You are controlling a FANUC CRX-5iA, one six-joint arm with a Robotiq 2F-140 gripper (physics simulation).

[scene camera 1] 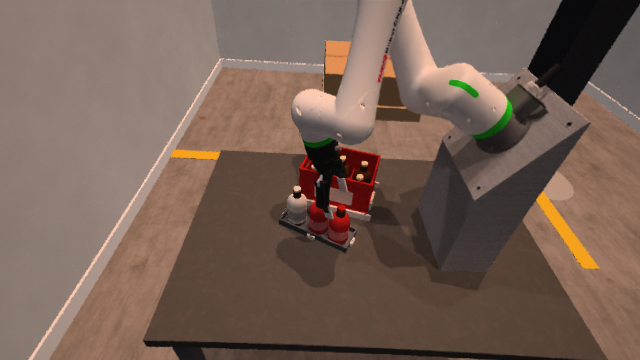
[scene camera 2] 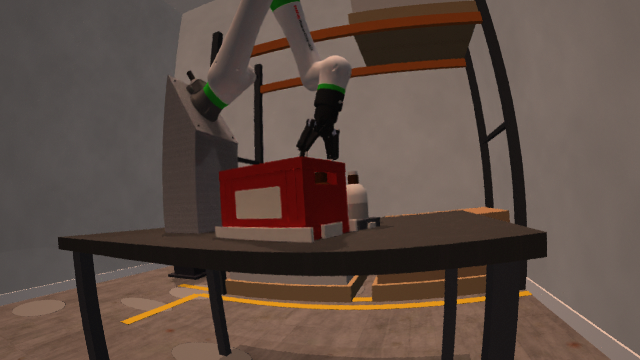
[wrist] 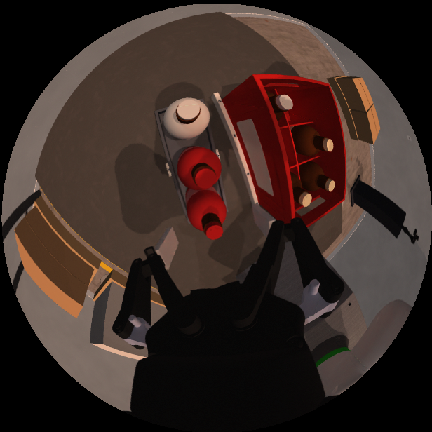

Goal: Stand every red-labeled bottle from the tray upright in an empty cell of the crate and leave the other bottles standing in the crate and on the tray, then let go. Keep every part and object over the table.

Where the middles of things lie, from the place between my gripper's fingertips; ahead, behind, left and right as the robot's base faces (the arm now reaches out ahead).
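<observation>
My hand is 9 cm to the left of the white bottle point(wrist: 184, 118), 8 cm above it and 13 cm short of it.
</observation>
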